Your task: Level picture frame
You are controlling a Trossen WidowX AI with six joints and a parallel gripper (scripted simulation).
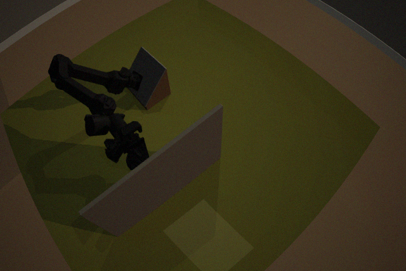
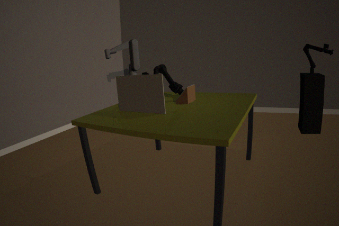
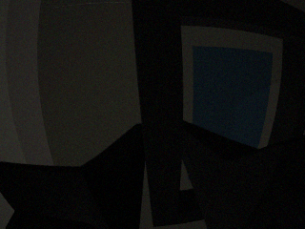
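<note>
Right now my gripper tip is 5 cm above the dark picture frame and 1 cm to the left of it. From my gripper tip the other things lie so: upright board 6 cm below, 1 cm ahead.
</note>
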